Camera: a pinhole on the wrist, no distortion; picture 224 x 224 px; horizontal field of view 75.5 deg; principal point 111.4 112.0 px. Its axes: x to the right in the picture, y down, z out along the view. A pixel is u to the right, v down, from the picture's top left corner.
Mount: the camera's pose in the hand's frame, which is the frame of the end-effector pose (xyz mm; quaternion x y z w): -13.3 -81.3 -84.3 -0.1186 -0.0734 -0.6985 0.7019
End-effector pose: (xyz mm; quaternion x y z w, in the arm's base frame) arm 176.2 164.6 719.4 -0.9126 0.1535 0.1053 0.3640
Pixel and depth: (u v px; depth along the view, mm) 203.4 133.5 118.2
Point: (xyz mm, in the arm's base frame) 227.6 279.6 758.2
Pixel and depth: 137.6 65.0 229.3
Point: 117.5 326.1 670.6
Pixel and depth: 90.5 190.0 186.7
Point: 263.3 205.1 634.9
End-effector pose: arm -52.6 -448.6 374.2 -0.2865 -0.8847 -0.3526 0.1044
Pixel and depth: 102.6 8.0 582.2
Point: 342.0 -217.8 -75.2
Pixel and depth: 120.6 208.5 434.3
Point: -289.5 -92.4 261.0
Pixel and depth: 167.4 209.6 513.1
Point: -422.7 -68.5 118.4
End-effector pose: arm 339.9 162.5 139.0 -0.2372 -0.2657 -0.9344 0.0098
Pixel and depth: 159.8 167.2 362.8
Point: 319.1 409.8 371.2
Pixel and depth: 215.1 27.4 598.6
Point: 850.8 728.4 301.6
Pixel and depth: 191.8 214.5 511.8
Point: 169.0 622.9 547.6
